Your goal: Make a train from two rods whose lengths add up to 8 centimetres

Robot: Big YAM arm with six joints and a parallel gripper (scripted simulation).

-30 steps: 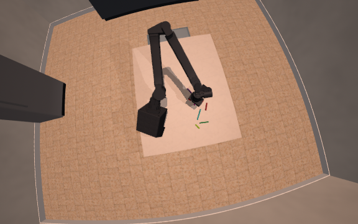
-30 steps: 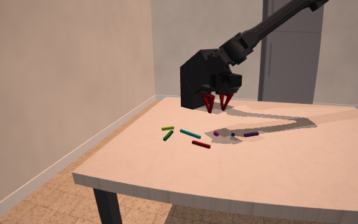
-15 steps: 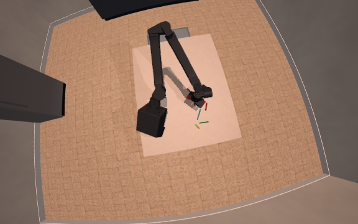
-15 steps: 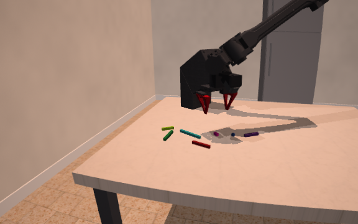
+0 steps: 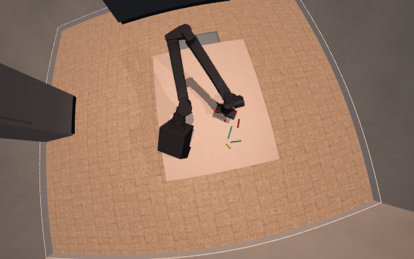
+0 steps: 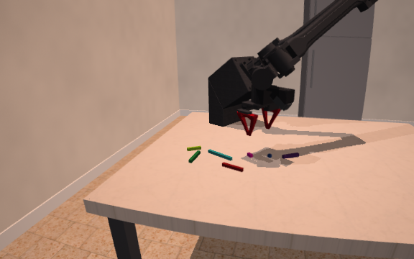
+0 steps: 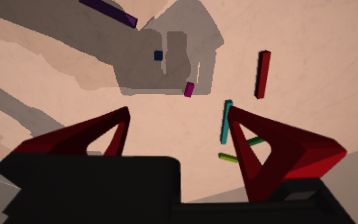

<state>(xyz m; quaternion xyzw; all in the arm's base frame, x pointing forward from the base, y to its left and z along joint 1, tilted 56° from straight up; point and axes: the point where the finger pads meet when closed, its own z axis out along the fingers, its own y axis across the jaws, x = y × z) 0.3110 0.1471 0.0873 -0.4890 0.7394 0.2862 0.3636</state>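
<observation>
Now: hand 10 cm to the right of the purple rod, 9 cm above it and 5 cm past it. Also, from my hand: red rod (12 cm ahead, 9 cm below, 3 cm to the right); then magenta rod (9 cm below, 2 cm to the right, 1 cm ahead); then blue rod (9 cm below, 4 cm to the left, 2 cm behind).
</observation>
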